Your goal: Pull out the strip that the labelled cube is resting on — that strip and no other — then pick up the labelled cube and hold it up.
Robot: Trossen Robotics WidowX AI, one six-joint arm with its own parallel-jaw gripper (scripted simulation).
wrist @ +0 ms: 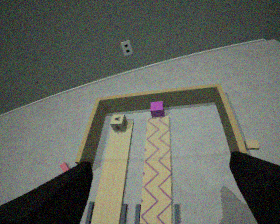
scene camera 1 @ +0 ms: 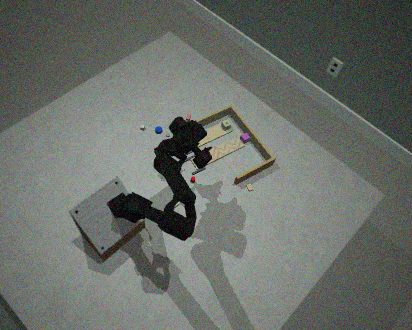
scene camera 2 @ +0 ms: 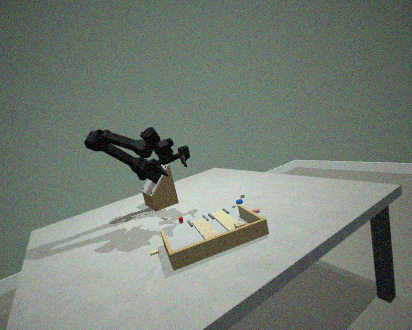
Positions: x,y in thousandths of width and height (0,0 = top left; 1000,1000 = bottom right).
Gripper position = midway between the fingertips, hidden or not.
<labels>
my gripper: wrist 580,739; scene camera 1 496,420; scene camera 2 431,517
</labels>
